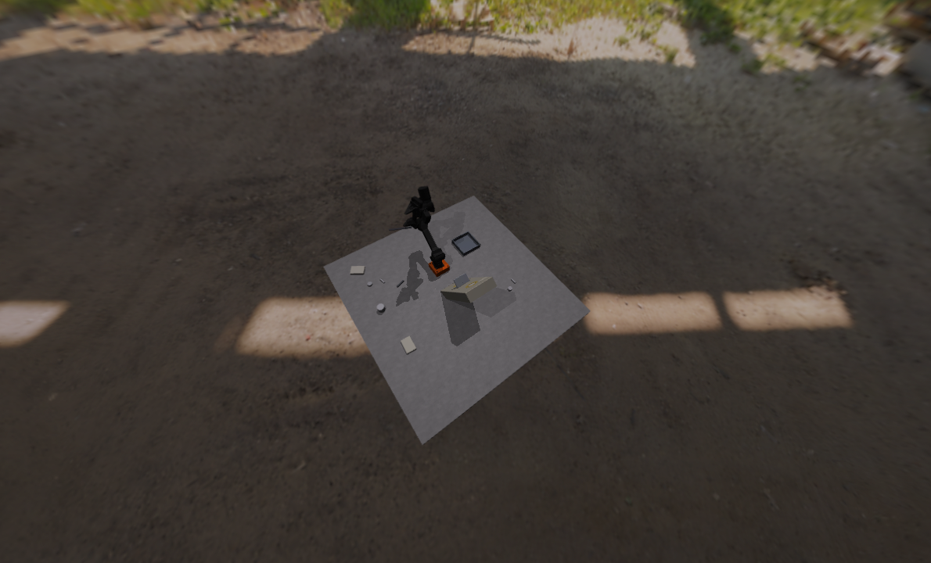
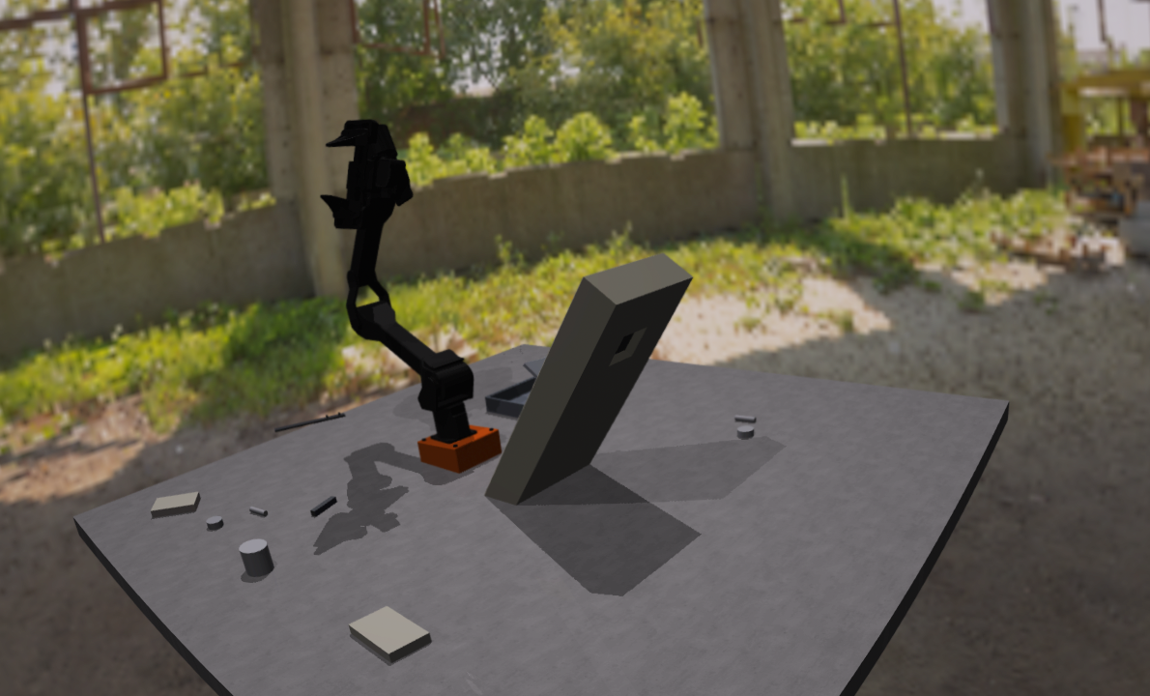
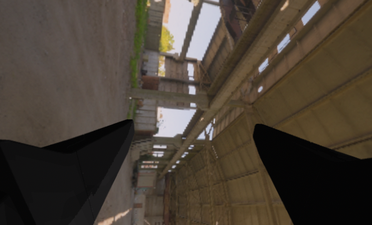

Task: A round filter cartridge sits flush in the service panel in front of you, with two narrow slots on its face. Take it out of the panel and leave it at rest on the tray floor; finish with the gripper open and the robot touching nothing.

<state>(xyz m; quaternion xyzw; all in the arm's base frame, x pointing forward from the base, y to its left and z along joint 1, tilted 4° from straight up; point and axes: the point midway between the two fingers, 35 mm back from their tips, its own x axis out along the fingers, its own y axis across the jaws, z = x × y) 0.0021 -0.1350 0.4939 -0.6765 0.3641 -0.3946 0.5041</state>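
Right now my gripper tip is 38 cm short of the grey round filter cartridge, 21 cm to the right of it and 27 cm above it. Also, from my gripper tip: dark rod (2 cm ahead, 11 cm to the right, 54 cm below); grey bracket (28 cm ahead, 20 cm to the left, 36 cm below); blue-grey tray (8 cm behind, 44 cm to the left, 53 cm below).
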